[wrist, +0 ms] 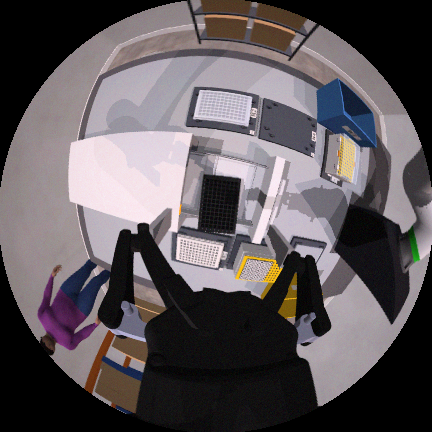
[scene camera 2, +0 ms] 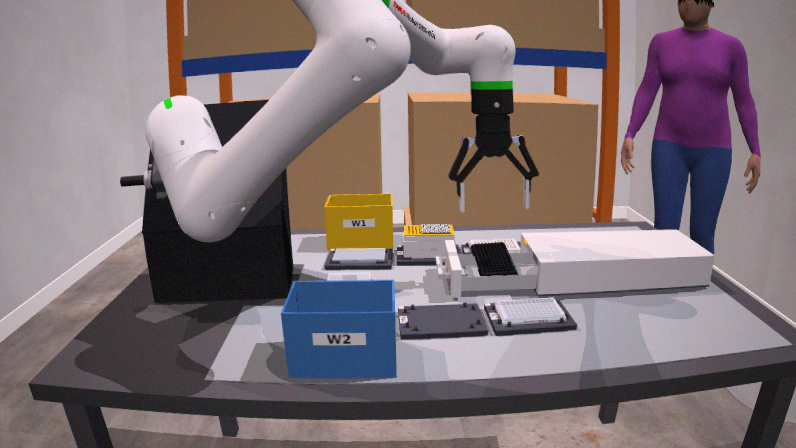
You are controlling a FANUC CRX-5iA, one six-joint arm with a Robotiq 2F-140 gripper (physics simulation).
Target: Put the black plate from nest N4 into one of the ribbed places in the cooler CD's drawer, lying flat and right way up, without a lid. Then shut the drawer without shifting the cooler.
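Places are measured from the arm's base along level axes (x back, y right, z up), in millimetres.
Where they show: gripper, fingertip midpoint: [wrist: 220,225] [scene camera 2: 494,208].
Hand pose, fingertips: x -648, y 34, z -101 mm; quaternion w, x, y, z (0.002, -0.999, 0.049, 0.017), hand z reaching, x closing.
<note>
Things, the pixels of their top centre, and the offset from my fingertips.
- black plate, top centre: [wrist: 218,207] [scene camera 2: 494,250] dx -4, dy -5, dz -100 mm
- clear plate, top centre: [scene camera 2: 530,307] [wrist: 222,104] dx -12, dy +231, dz -138 mm
- bare nest, top centre: [scene camera 2: 441,313] [wrist: 293,125] dx +163, dy +212, dz -143 mm
- Blue bin W2, top centre: [scene camera 2: 340,295] [wrist: 360,112] dx +354, dy +319, dz -45 mm
- yellow bin W1, top centre: [scene camera 2: 359,200] [wrist: 295,308] dx +285, dy -314, dz -45 mm
- yellow-topped box, top centre: [scene camera 2: 428,228] [wrist: 261,271] dx +121, dy -164, dz -88 mm
- white plate, top centre: [scene camera 2: 494,244] [wrist: 197,253] dx -52, dy -153, dz -139 mm
The black plate [scene camera 2: 494,258] [wrist: 220,204] is in the open drawer of the cooler [scene camera 2: 618,261] [wrist: 130,175], with its wells up and no lid on it. It lies crosswise and looks tilted, with its rear end reaching over the drawer's rear wall. How its underside rests on the ribs is hidden. The drawer's front panel [scene camera 2: 453,269] [wrist: 269,200] stands apart from the cooler body, to the plate's left in the scene view. My gripper [scene camera 2: 494,209] [wrist: 220,225] is wide open and empty, well above the plate and drawer. Nest label N4 is not readable.
A clear plate [scene camera 2: 530,311] [wrist: 223,107] sits on a nest in front of the drawer, beside a bare nest [scene camera 2: 442,321] [wrist: 287,126]. Blue bin W2 [scene camera 2: 339,356] and yellow bin W1 [scene camera 2: 359,236] stand left. A yellow-topped box [scene camera 2: 428,244] [wrist: 257,268] and a white plate [wrist: 200,251] are behind the drawer.
</note>
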